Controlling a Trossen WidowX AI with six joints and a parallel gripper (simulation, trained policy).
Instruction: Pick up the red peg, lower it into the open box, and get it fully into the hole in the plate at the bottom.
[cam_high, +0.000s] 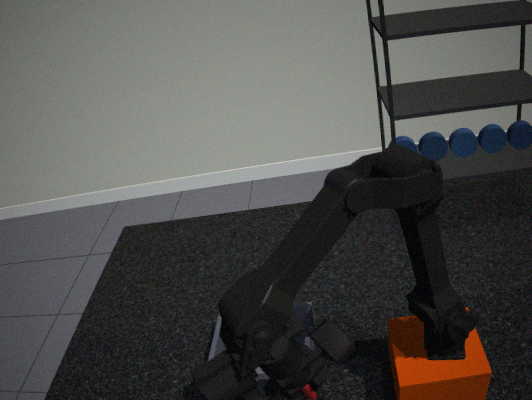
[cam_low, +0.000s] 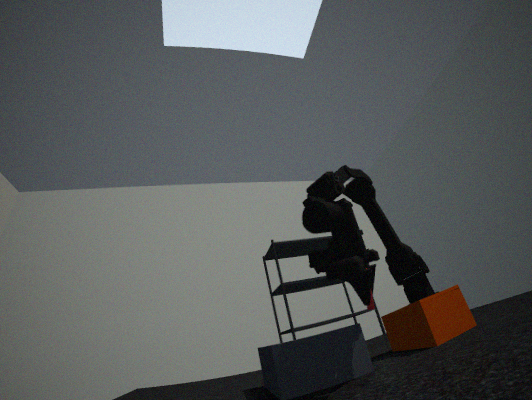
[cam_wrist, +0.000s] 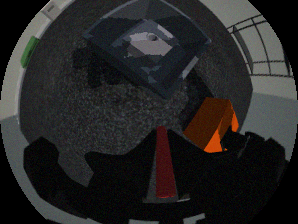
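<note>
Right now the pale plate is 12 cm ahead of my gripper tip, 12 cm to the right of it and 8 cm below it. Also, from my gripper tip: grey box: 12 cm ahead, 12 cm to the right, 10 cm below; red peg: 1 cm to the left, 3 cm above.
</note>
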